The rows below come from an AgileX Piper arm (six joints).
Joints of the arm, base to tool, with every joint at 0 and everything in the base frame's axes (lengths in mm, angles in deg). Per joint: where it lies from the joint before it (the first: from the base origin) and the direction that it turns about. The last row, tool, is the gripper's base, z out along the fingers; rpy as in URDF.
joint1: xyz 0 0 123 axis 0 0 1
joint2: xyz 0 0 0 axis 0 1 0
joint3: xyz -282.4 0 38.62 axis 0 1 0
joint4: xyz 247.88 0 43.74 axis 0.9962 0 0.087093
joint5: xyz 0 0 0 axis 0 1 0
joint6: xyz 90.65 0 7.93 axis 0.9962 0 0.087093
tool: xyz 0 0 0 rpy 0 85 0
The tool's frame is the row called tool.
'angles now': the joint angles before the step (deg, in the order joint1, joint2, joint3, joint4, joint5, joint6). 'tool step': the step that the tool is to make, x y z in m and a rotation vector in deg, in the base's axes. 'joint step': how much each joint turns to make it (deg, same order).
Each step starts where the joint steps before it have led.
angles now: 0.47 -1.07 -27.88 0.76 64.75 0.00
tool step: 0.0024 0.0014 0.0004 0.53 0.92 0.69
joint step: 0.00 0.99 -0.04 0.96 -0.02 -0.31
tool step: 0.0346 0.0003 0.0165 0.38 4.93 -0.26
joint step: 0.02 12.47 -2.38 0.09 -5.17 0.33
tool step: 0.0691 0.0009 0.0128 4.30 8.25 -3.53
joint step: 0.07 21.09 -4.78 0.35 -8.24 5.23
